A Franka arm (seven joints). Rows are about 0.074 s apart.
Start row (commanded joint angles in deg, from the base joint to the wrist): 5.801 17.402 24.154 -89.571 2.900 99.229 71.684
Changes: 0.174 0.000 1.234 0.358 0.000 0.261 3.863; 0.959 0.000 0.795 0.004 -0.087 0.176 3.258; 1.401 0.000 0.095 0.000 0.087 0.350 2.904; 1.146 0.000 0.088 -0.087 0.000 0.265 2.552; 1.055 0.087 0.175 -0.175 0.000 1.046 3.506; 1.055 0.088 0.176 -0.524 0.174 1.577 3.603; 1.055 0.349 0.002 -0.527 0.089 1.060 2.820; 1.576 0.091 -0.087 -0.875 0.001 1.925 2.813; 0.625 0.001 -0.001 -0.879 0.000 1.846 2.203; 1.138 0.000 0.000 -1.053 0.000 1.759 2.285; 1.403 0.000 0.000 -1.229 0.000 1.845 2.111; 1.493 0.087 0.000 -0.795 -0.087 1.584 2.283
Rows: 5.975 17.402 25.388 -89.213 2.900 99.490 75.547; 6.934 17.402 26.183 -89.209 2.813 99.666 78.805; 8.335 17.402 26.278 -89.209 2.900 100.016 81.709; 9.481 17.402 26.366 -89.296 2.900 100.281 84.261; 10.536 17.489 26.541 -89.471 2.900 101.327 87.767; 11.591 17.577 26.717 -89.995 3.074 102.904 91.370; 12.646 17.926 26.719 -90.522 3.163 103.964 94.190; 14.222 18.017 26.632 -91.397 3.164 105.889 97.003; 14.847 18.018 26.631 -92.276 3.164 107.735 99.206; 15.985 18.018 26.631 -93.329 3.164 109.494 101.491; 17.388 18.018 26.631 -94.558 3.164 111.339 103.602; 18.881 18.105 26.631 -95.353 3.077 112.923 105.885
